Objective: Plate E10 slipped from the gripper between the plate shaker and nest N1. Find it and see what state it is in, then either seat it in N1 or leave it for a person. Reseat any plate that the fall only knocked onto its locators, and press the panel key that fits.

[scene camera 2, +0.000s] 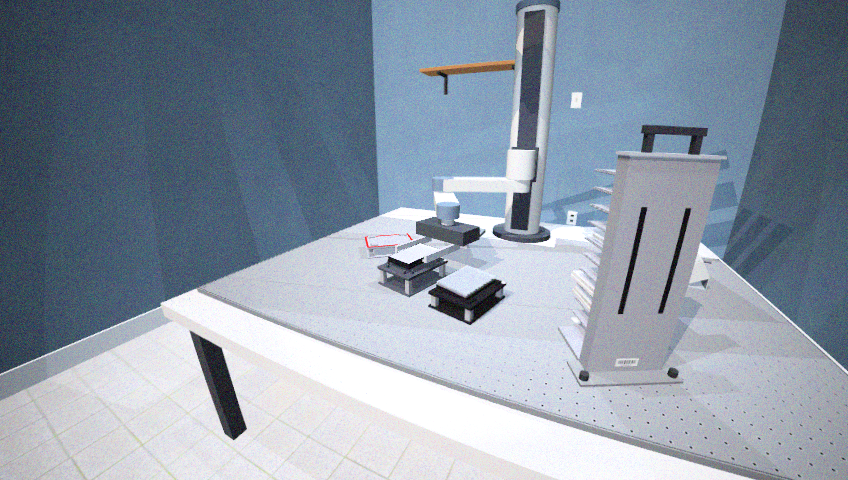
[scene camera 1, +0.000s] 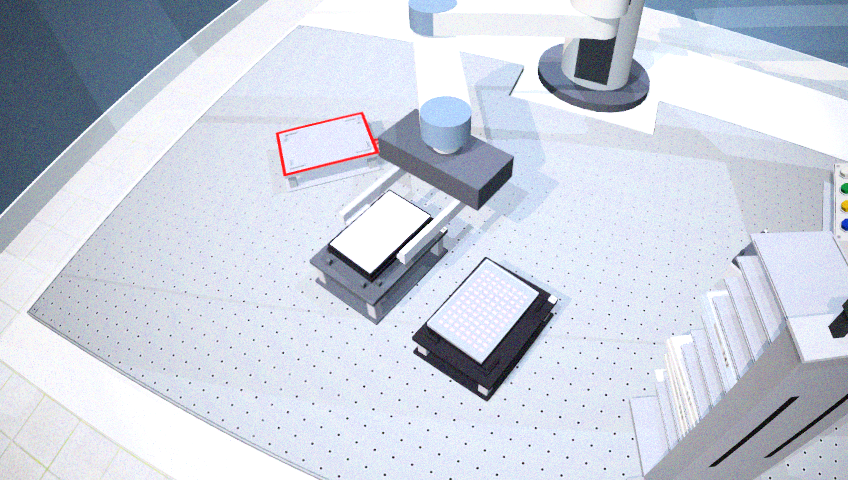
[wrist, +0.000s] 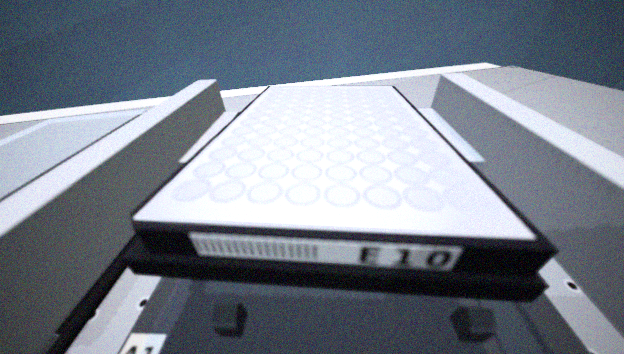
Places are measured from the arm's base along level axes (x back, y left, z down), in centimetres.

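Pixels of known places: gripper, fingertip midpoint: (scene camera 2: 409, 254) (scene camera 1: 370, 238) (wrist: 325, 98); arm's base, origin of the base link: (scene camera 2: 520, 234) (scene camera 1: 593, 78).
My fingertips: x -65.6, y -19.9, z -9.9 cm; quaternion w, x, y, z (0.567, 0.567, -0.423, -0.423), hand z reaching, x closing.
Observation:
For each thing: its top centre in the pictures, then the offset to it from my fingertips. "spot": a spot on its surface instead.
- Plate E10, middle of its top: (wrist: 327, 108) (scene camera 1: 380, 227) (scene camera 2: 414, 251) dy +0.5, dx +1.9, dz -0.3 cm
- grey raised nest, middle of its top: (wrist: 335, 157) (scene camera 1: 378, 239) (scene camera 2: 413, 259) dy +0.0, dx +1.8, dz +2.3 cm
- clear-topped plate, middle of its top: (scene camera 1: 484, 306) (scene camera 2: 467, 277) dy +17.4, dx -3.3, dz +2.1 cm
- black station, middle of its top: (scene camera 1: 487, 315) (scene camera 2: 468, 284) dy +18.0, dx -3.5, dz +3.7 cm
- key panel, surface spot: (scene camera 1: 837, 178) spot: dy +71.9, dx +47.1, dz +3.3 cm
Plate E10 (scene camera 1: 383, 228) (scene camera 2: 410, 254) (wrist: 310, 150), black-edged with a white top, is level and upright between my fingers, its label facing the wrist camera. My gripper (scene camera 1: 374, 236) (scene camera 2: 412, 254) (wrist: 325, 98) is shut on it, over the grey raised nest (scene camera 1: 376, 292) (scene camera 2: 408, 275). Two dark locators show before the plate in the wrist view; whether its underside touches the nest is hidden. A clear-topped plate (scene camera 1: 483, 309) (scene camera 2: 467, 281) lies on the black station (scene camera 1: 512, 350) (scene camera 2: 470, 303); a slight tilt cannot be told. Which station is N1 is not readable.
A red-rimmed stand (scene camera 1: 327, 163) (scene camera 2: 387, 236) is behind and left of the grey nest, near the gripper body. A tall grey plate hotel (scene camera 1: 743, 410) (scene camera 2: 651, 261) stands at the right. A key panel (scene camera 1: 837, 178) with green, yellow and blue keys shows at the right edge.

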